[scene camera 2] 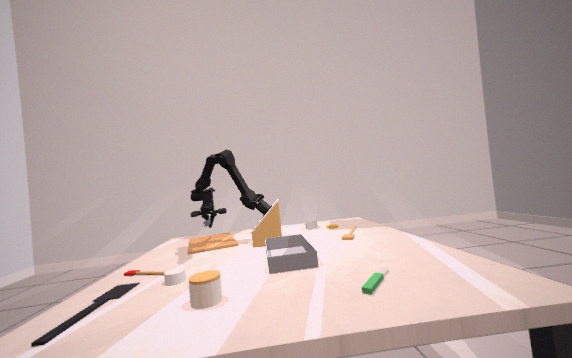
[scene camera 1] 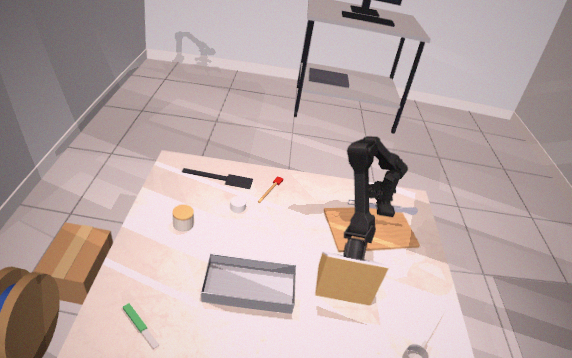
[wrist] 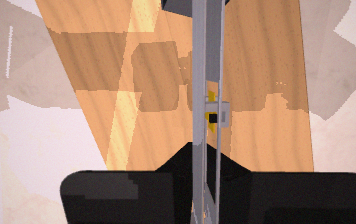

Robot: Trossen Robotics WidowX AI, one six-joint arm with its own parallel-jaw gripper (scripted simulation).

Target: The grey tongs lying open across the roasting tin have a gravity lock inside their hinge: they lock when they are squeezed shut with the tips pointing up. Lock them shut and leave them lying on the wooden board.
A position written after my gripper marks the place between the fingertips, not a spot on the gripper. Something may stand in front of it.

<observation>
In view: my gripper (wrist: 196,148), a lidded jar (scene camera 2: 205,288), a black spatula (scene camera 2: 118,291), a wooden board (scene camera 1: 394,232) and a grey roasting tin (scene camera 1: 233,281).
The wooden board also shows in scene camera 2 (scene camera 2: 212,242) and in the wrist view (wrist: 132,74). The grey roasting tin shows as well in scene camera 2 (scene camera 2: 286,253). The wrist view misses the lidded jar: it is out of frame. The wrist view does not show the black spatula: it is out of frame.
</observation>
